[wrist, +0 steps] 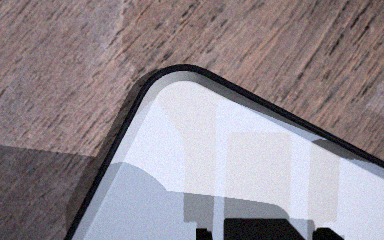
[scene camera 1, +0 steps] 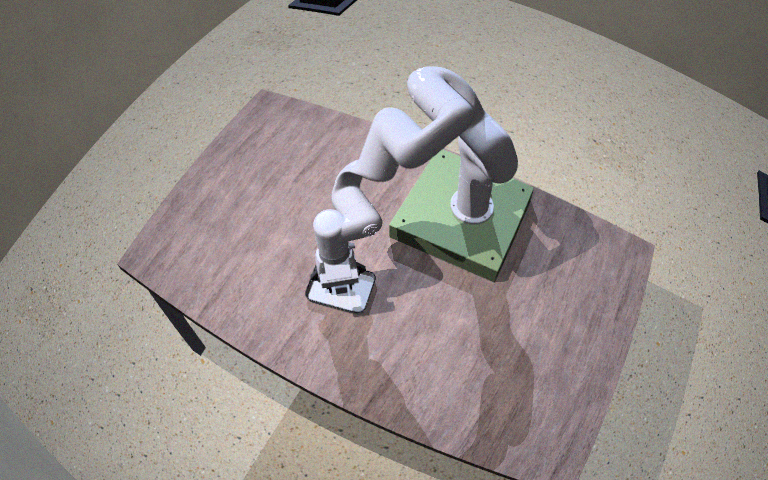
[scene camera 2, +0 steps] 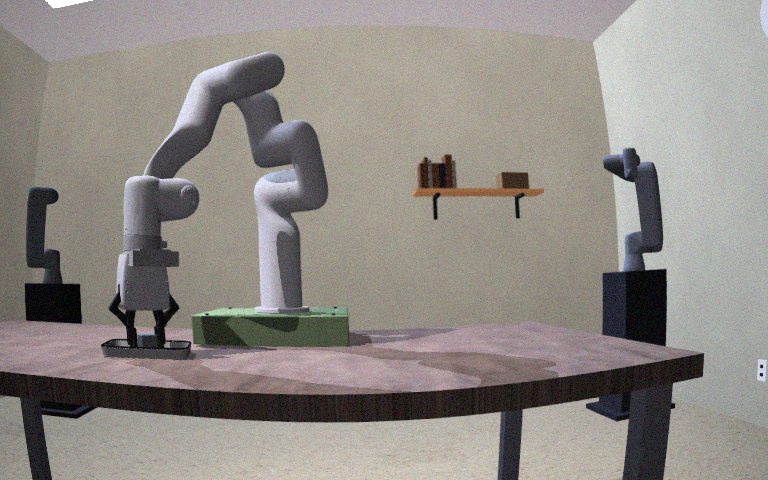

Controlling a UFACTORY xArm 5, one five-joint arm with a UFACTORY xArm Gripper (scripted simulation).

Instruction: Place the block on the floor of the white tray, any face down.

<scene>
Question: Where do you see a white tray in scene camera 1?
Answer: At 354, 301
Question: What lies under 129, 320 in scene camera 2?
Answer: My gripper.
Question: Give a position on a white tray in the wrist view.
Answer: At 194, 149
</scene>
